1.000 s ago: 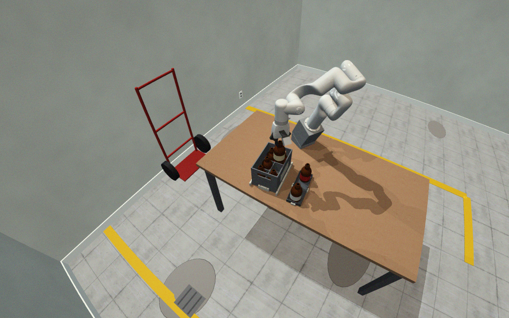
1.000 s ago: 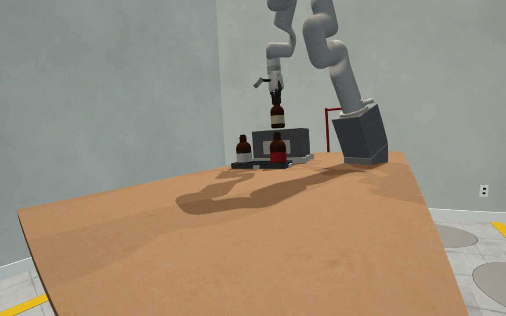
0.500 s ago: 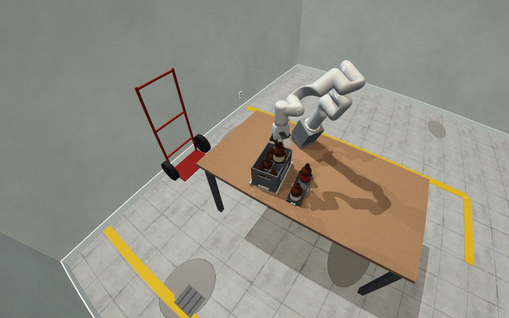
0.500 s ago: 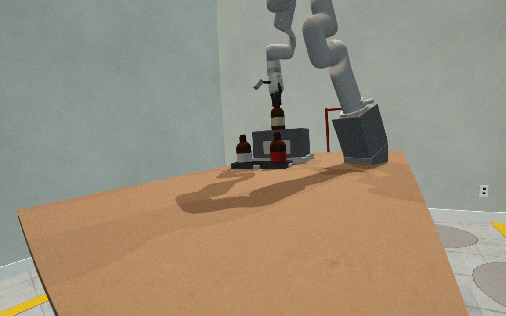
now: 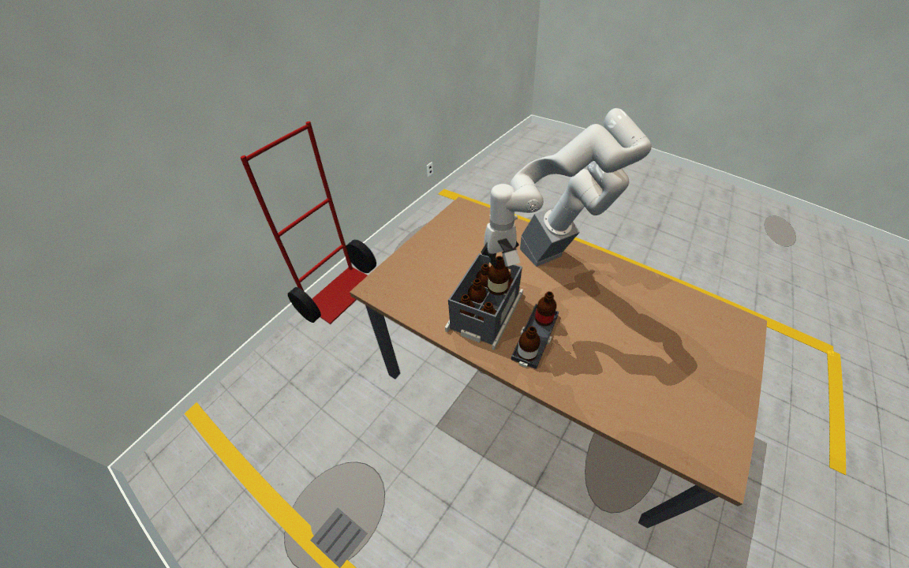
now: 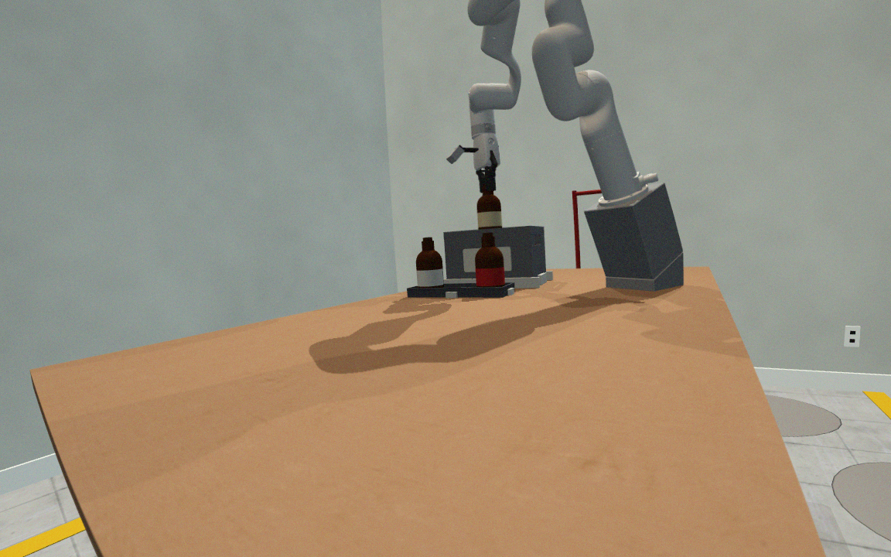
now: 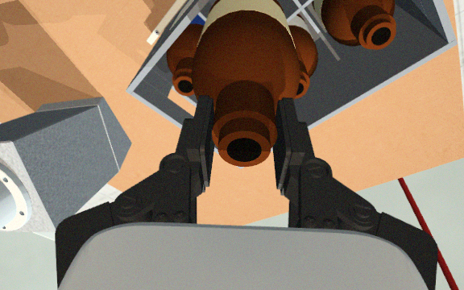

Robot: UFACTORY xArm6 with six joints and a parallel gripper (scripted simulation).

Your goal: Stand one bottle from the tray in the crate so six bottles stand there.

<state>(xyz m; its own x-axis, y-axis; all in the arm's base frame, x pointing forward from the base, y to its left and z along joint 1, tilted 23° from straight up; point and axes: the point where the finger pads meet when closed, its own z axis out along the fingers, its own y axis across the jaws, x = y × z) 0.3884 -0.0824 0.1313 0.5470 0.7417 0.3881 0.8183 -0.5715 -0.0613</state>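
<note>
Right now my hand is 10 mm short of the grey crate, 40 mm to the left of it and 230 mm above it. Also, from my hand: dark tray (10 mm behind, 180 mm to the left, 300 mm below).
</note>
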